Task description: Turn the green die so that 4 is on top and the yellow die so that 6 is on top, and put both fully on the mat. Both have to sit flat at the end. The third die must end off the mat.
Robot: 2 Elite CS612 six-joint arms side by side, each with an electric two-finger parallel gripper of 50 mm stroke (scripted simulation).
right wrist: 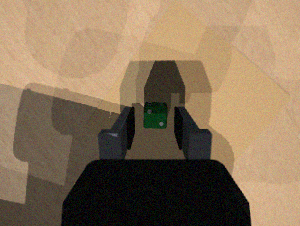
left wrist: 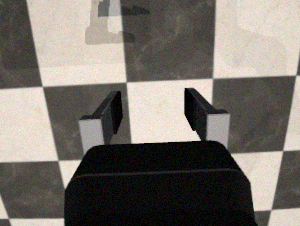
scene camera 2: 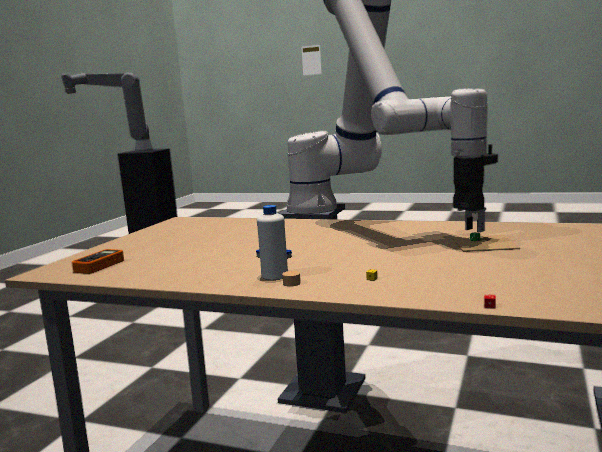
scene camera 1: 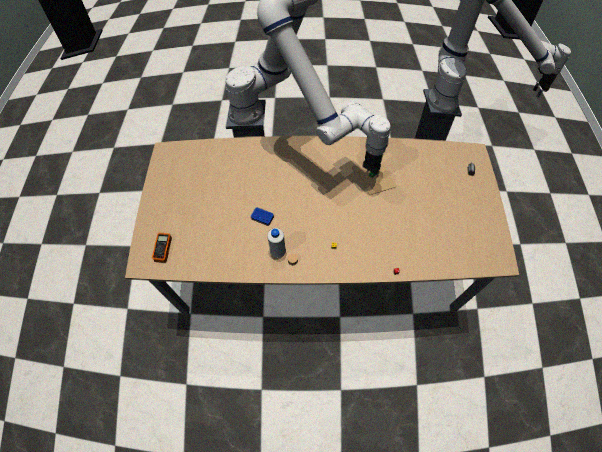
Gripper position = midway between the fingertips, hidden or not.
Observation:
I see my left gripper point(left wrist: 152, 102), my right gripper point(scene camera 2: 474, 230), a thin tan mat point(scene camera 2: 492, 242) and a multimeter point(scene camera 2: 108, 257).
The thin tan mat also shows in the right wrist view point(right wrist: 182, 62). My right gripper shows as well in the right wrist view point(right wrist: 154, 119). The left wrist view misses the thin tan mat: it is out of frame. The right wrist view does not show the multimeter: it is out of frame.

